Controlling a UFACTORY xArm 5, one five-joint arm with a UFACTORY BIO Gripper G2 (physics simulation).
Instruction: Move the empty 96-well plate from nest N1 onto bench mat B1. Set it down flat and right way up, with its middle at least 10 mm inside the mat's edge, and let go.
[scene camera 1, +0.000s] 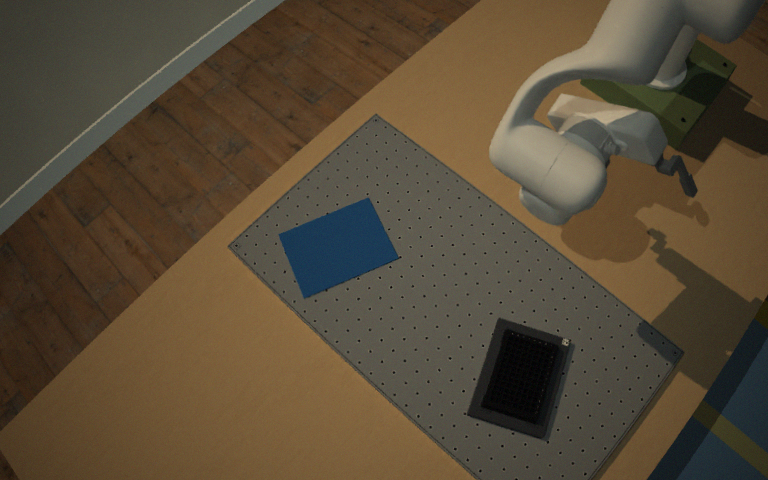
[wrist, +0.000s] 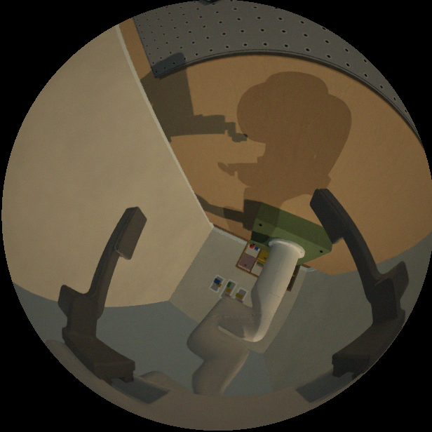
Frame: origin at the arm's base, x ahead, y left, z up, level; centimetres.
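Seen in the pictures: hand, tool point: (scene camera 1: 642, 169).
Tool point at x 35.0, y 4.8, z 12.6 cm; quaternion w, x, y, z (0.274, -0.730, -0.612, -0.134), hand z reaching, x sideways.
Observation:
A point is followed by its place in that frame.
The black 96-well plate (scene camera 1: 522, 376) {z -2.8, x 67.8, y 3.2 cm} sits in the dark grey nest N1 (scene camera 1: 504, 420) {z -3.7, x 74.9, y 4.1 cm}, with its grid of wells facing up. The blue bench mat B1 (scene camera 1: 339, 247) {z -4.7, x 63.3, y -33.3 cm} lies flat and bare on the perforated board, up and left of the nest in the scene view. My gripper (wrist: 229, 212) is wide open and empty. In the scene view it is at the upper right, above the table beyond the board's edge and well away from the plate; one finger shows there and the other is hidden. Plate, nest and mat do not show in the wrist view.
The grey perforated board (scene camera 1: 441, 283) {z -4.9, x 60.1, y -15.5 cm} (wrist: 240, 30) lies on the tan table (scene camera 1: 186, 362) {z -6.2, x 93.5, y -44.4 cm} (wrist: 210, 90). The arm's green base (scene camera 1: 668, 107) {z -0.3, x 8.8, y 5.6 cm} (wrist: 290, 230) stands at the upper right of the scene view. A small pale marker (scene camera 1: 565, 342) {z -3.7, x 59.3, y 6.7 cm} is at the nest's upper right corner.

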